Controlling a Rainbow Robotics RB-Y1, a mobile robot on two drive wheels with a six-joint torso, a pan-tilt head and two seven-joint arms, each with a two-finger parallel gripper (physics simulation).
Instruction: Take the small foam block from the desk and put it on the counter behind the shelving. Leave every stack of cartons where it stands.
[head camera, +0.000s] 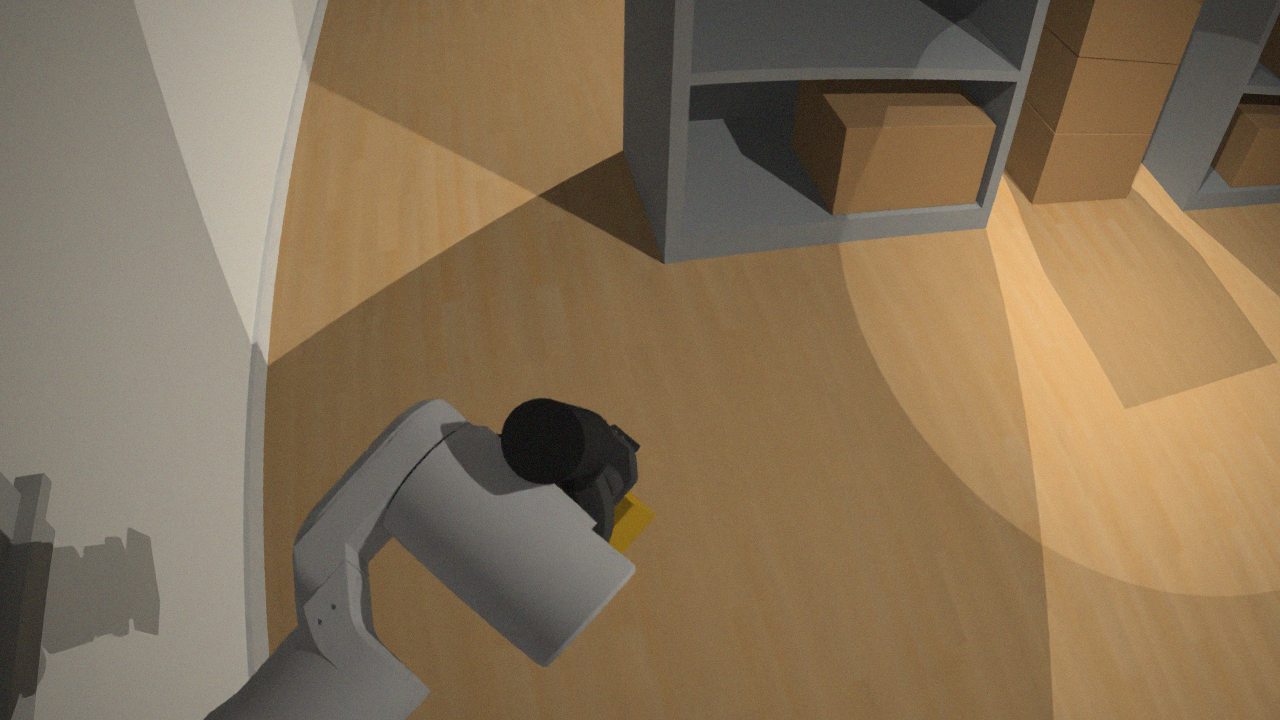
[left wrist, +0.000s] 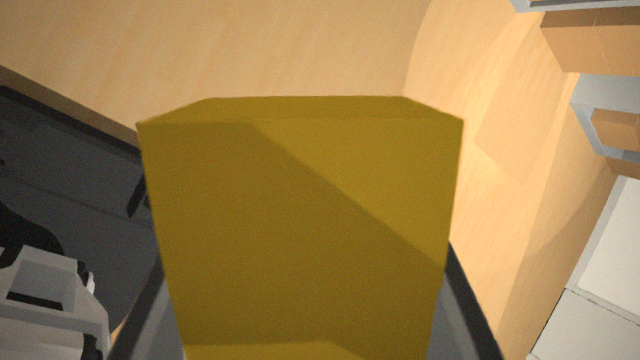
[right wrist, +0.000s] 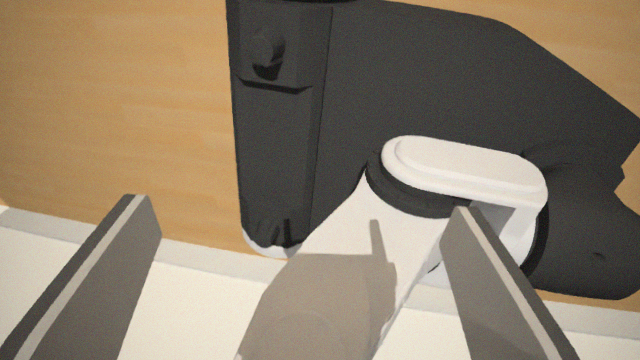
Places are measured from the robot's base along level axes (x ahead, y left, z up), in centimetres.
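Where they show: left gripper, fingertip midpoint: (left wrist: 307, 220); right gripper, fingertip midpoint: (right wrist: 303, 221); robot's base at its link origin: (left wrist: 93, 154).
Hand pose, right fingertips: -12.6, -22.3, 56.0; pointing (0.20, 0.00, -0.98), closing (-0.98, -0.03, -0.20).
Things, the pixels of their centre, and the offset from my right fingertips, as dx, dy, dz.
- small foam block at the middle of its body: (left wrist: 306, 265) (head camera: 573, 501) +33.2, +19.6, +35.4
- carton at the middle of its body: (head camera: 892, 134) +169.2, -71.5, -34.8
The small foam block (head camera: 634, 521) (left wrist: 305, 220) is yellow and fills the middle of the left wrist view. My left gripper (head camera: 617, 488) (left wrist: 306, 260) is shut on it and holds it above the wooden floor; the arm hides part of the block in the head view. My right gripper (right wrist: 303, 221) is open, its fingers wide apart with no object between them. Grey shelving (head camera: 648, 134) stands at the top of the head view. A stack of cartons (head camera: 1096, 98) (left wrist: 595, 47) stands to the right of it. The desk and the counter do not show in the head view.
A carton (head camera: 917, 165) lies on the shelving's lowest shelf. A second shelf unit (head camera: 1186, 134) (left wrist: 607, 90) stands beyond the stack. A pale wall (head camera: 98, 268) runs down the left of the head view. The robot's dark base (left wrist: 75, 160) (right wrist: 425, 90) is close below the arms.
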